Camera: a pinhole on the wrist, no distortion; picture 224 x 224 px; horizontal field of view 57.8 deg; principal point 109.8 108.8 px. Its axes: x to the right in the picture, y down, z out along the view. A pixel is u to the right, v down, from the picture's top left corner.
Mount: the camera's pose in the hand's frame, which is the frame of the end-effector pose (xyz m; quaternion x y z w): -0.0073 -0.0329 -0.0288 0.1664 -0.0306 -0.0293 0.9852
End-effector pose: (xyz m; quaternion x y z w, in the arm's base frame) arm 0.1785 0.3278 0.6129 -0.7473 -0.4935 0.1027 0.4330
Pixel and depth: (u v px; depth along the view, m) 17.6 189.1 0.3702
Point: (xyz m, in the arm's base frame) -0.1286 0.3646 0.3454
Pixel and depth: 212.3 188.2 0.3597
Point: 0.0230 0.6599 0.4567
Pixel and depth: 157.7 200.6 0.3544
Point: -0.0049 0.5747 0.4124
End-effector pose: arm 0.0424 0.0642 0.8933 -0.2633 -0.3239 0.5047 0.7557
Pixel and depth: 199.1 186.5 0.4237
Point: -0.2229 0.2303 1.2331
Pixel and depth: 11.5 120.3 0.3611
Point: -0.1785 -0.1481 1.1355
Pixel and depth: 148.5 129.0 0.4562
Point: -0.1757 0.0894 1.2834
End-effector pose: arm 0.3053 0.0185 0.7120 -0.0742 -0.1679 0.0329 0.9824
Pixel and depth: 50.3 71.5 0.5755
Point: -0.0478 -0.2427 1.1273
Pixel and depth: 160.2 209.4 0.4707
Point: 0.2198 0.1188 1.2006
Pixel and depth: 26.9 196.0 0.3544
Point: 0.0293 0.0552 0.9810
